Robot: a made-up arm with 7 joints. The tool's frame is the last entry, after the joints.
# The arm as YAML. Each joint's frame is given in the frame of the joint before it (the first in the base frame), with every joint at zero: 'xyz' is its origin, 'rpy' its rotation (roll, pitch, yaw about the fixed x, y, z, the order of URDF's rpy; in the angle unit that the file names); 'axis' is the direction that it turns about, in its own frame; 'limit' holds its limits. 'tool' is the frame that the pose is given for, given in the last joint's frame.
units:
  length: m
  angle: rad
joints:
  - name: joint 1
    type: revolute
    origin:
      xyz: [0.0, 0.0, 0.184]
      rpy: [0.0, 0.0, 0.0]
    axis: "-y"
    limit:
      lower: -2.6
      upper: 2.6
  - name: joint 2
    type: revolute
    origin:
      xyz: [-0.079, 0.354, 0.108]
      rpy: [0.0, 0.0, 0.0]
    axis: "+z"
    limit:
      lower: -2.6
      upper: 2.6
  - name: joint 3
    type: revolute
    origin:
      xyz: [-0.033, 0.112, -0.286]
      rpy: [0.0, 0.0, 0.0]
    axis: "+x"
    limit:
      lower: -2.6
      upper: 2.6
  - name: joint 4
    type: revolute
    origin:
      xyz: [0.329, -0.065, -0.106]
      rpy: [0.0, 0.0, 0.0]
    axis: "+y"
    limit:
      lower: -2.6
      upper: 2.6
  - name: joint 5
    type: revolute
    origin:
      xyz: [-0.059, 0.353, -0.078]
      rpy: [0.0, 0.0, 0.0]
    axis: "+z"
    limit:
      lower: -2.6
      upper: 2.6
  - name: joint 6
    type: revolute
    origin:
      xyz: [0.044, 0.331, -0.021]
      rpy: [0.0, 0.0, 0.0]
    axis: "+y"
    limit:
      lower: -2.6
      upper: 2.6
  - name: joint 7
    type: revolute
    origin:
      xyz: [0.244, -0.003, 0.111]
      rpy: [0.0, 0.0, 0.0]
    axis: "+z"
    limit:
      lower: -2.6
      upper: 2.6
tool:
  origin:
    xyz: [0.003, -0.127, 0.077]
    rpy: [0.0, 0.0, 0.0]
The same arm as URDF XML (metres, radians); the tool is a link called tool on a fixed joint. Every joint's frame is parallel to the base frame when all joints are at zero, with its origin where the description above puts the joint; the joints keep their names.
<robot name="arm">
<joint name="tool_joint" type="fixed"><parent link="link7"/><child link="tool"/><origin xyz="0.003 -0.127 0.077" rpy="0 0 0"/></joint>
<joint name="joint 7" type="revolute"><parent link="link6"/><child link="link7"/><origin xyz="0.244 -0.003 0.111" rpy="0 0 0"/><axis xyz="0 0 1"/><limit lower="-2.6" upper="2.6"/></joint>
<joint name="joint 6" type="revolute"><parent link="link5"/><child link="link6"/><origin xyz="0.044 0.331 -0.021" rpy="0 0 0"/><axis xyz="0 1 0"/><limit lower="-2.6" upper="2.6"/></joint>
<joint name="joint 5" type="revolute"><parent link="link4"/><child link="link5"/><origin xyz="-0.059 0.353 -0.078" rpy="0 0 0"/><axis xyz="0 0 1"/><limit lower="-2.6" upper="2.6"/></joint>
<joint name="joint 4" type="revolute"><parent link="link3"/><child link="link4"/><origin xyz="0.329 -0.065 -0.106" rpy="0 0 0"/><axis xyz="0 1 0"/><limit lower="-2.6" upper="2.6"/></joint>
<joint name="joint 3" type="revolute"><parent link="link2"/><child link="link3"/><origin xyz="-0.033 0.112 -0.286" rpy="0 0 0"/><axis xyz="1 0 0"/><limit lower="-2.6" upper="2.6"/></joint>
<joint name="joint 2" type="revolute"><parent link="link1"/><child link="link2"/><origin xyz="-0.079 0.354 0.108" rpy="0 0 0"/><axis xyz="0 0 1"/><limit lower="-2.6" upper="2.6"/></joint>
<joint name="joint 1" type="revolute"><parent link="base_link"/><child link="link1"/><origin xyz="0 0 0.184" rpy="0 0 0"/><axis xyz="0 -1 0"/><limit lower="-2.6" upper="2.6"/></joint>
<link name="base_link"/>
<link name="link1"/>
<link name="link2"/>
<link name="link3"/>
<link name="link4"/>
<link name="link5"/>
<link name="link6"/>
<link name="link7"/>
<link name="tool"/>
</robot>

